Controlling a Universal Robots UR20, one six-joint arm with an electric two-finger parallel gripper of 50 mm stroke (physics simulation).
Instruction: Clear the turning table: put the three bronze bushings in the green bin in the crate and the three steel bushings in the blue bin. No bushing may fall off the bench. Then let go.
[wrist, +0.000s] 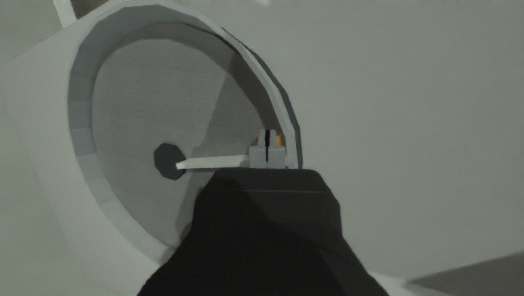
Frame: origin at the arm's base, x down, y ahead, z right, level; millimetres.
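Seen in the pictures: gripper, fingertip midpoint: (267, 139).
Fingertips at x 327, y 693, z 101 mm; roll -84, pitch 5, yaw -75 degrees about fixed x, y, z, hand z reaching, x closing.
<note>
A point is followed by its place in that frame.
In the wrist view my gripper (267, 139) {x 327, y 693, z 101 mm} is shut, its two pale fingers pressed together with only a dark slit between them. It sits at the right edge of the turning table (146, 103) {x 361, y 902, z 163 mm}, a grey disc with a raised pale rim (77, 110) {x 344, y 1053, z 167 mm}. A bronze bushing (279, 139) {x 338, y 682, z 99 mm} stands right behind the fingers. Only thin orange slivers of it show on either side of them, and I cannot tell whether they touch it. A white bar (212, 161) {x 334, y 773, z 74 mm} runs from the dark hub (166, 160) {x 353, y 878, z 69 mm} out to the fingers. No steel bushing, crate or bin is in view.
The pale bench surface (403, 110) {x 414, y 537, z 116 mm} spreads to the right of the turning table. A white post (64, 10) stands at the top left. A darker strip (477, 276) shows at the lower right. The black gripper body (264, 239) hides the lower middle.
</note>
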